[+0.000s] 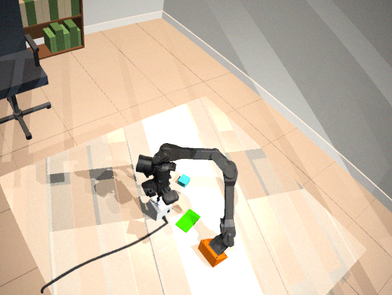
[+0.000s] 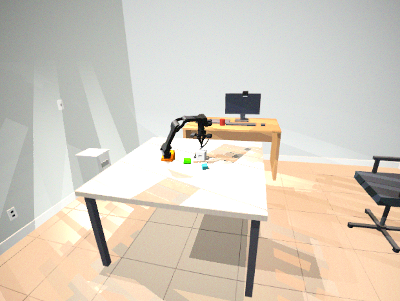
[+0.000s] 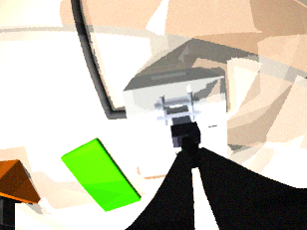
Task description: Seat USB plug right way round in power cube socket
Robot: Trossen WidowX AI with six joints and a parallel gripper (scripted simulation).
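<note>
My gripper tip is 20 mm above the dark USB plug. Round my gripper tip: flat green block: 130 mm below, 120 mm behind, 80 mm to the right; cyan block: 210 mm to the right, 120 mm below, 60 mm ahead.
</note>
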